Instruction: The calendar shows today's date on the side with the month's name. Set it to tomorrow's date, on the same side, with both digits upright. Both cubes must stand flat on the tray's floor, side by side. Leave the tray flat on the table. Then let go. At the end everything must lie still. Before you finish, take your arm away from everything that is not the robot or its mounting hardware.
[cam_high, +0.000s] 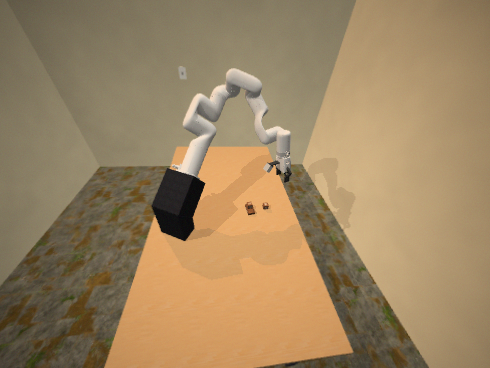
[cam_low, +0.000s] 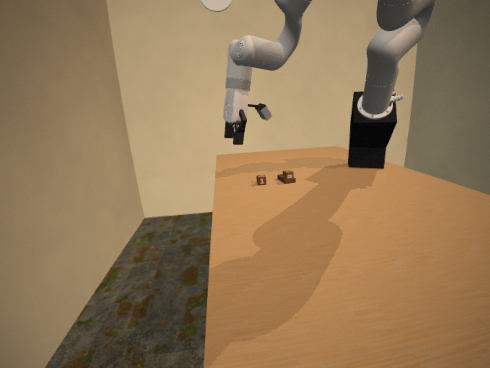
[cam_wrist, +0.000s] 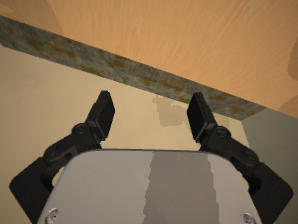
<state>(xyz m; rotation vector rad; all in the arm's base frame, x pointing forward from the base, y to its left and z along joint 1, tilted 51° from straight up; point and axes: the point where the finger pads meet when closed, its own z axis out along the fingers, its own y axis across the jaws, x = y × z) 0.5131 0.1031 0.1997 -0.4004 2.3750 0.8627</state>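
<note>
Now: the brown digit cube 170 mm below my hand, 100 mm to the right of it and 70 mm behind it.
</note>
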